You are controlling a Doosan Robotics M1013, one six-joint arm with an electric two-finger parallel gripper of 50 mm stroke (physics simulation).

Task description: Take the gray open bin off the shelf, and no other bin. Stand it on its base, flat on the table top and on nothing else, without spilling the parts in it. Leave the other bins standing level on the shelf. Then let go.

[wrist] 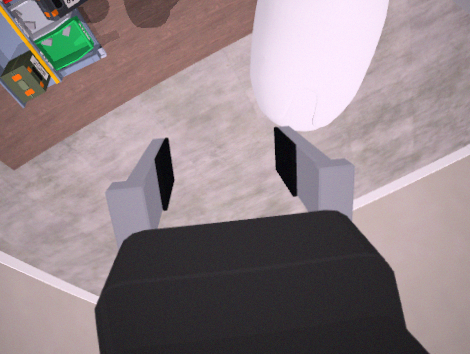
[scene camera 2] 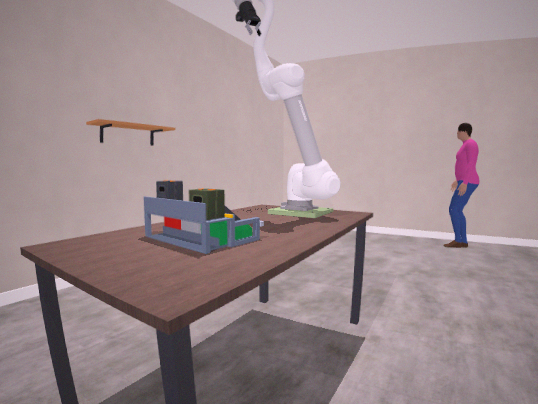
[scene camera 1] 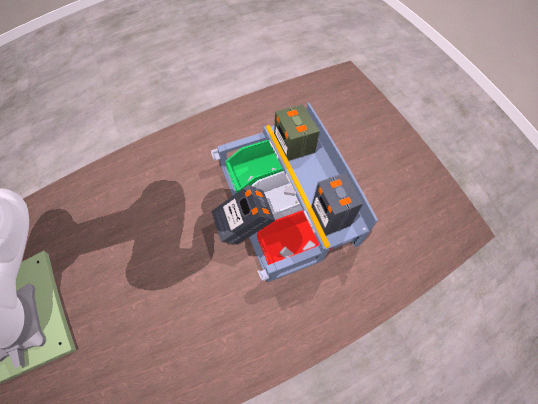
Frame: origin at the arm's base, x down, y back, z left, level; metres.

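Seen in the pictures: gripper, fingertip midpoint: (wrist: 223, 154) (scene camera 2: 255, 34); arm's base, link origin: (scene camera 2: 299, 208) (scene camera 1: 15, 322).
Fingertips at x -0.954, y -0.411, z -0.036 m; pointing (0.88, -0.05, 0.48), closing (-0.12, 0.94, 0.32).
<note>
Offsets run from my fingertips to a thing's middle.
The gray open bin (scene camera 1: 281, 201) (wrist: 42, 11) holds small parts and stands on the shelf (scene camera 1: 310, 172) (scene camera 2: 175, 209) (wrist: 82, 66) between the green bin @(dx +0.935, dy -0.421, dz +0.188 m) (scene camera 1: 255, 162) (scene camera 2: 218, 233) (wrist: 67, 47) and the red bin @(dx +0.935, dy -0.413, dz -0.044 m) (scene camera 1: 290, 232) (scene camera 2: 172, 222). Both neighbours also hold parts. A dark tool case @(dx +0.913, dy -0.313, dz +0.060 m) (scene camera 1: 242, 215) (wrist: 62, 6) sits tilted at the shelf's front, covering the front part of the gray bin from above. My gripper (scene camera 2: 254, 32) (wrist: 223, 154) is open and empty, high above the table and far from the bins; it does not show in scene camera 1.
A yellow bar @(dx +0.872, dy -0.465, dz +0.074 m) (scene camera 1: 298, 186) runs behind the bins. Behind it stand an olive case @(dx +0.829, dy -0.518, dz +0.184 m) (scene camera 1: 300, 132) (scene camera 2: 210, 202) (wrist: 25, 77) and an upright dark case @(dx +0.817, dy -0.501, dz -0.047 m) (scene camera 1: 337, 205) (scene camera 2: 169, 190). A person (scene camera 2: 466, 162) stands beyond the table. A wooden wall shelf (scene camera 2: 132, 126) hangs at left.
</note>
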